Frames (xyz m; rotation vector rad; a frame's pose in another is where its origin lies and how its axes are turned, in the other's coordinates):
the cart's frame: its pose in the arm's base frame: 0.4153 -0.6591 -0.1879 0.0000 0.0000 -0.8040
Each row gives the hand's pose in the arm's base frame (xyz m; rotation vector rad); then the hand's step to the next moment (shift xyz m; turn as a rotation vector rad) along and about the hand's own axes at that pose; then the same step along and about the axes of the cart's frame.
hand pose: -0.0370 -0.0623 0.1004 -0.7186 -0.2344 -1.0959
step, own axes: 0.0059 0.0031 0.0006 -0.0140 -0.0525 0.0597
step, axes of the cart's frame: 0.0061 0.0018 0.0022 -0.0540 -0.0065 0.0596
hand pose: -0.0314 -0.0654 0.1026 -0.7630 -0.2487 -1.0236
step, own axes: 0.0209 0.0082 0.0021 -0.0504 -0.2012 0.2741
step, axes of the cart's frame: 0.0200 0.0059 0.0087 -0.2216 0.0009 0.2628
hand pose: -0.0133 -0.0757 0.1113 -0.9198 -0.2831 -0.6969
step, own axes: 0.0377 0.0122 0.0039 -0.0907 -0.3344 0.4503
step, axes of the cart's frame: 0.0311 0.0207 0.0137 -0.3711 -0.0034 0.4302
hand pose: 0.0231 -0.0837 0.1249 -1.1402 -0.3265 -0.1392
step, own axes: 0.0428 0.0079 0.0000 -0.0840 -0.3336 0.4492
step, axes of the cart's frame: 0.0254 0.0346 0.0070 -0.3662 0.0013 0.4313
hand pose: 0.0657 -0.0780 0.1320 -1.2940 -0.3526 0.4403
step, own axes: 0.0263 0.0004 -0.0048 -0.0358 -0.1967 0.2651
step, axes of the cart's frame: 0.0107 0.0244 -0.0014 -0.2129 0.0142 0.2544
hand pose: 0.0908 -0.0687 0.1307 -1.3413 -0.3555 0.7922
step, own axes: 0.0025 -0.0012 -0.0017 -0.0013 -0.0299 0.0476
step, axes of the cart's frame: 0.0019 0.0026 0.0002 -0.0395 0.0065 0.0395
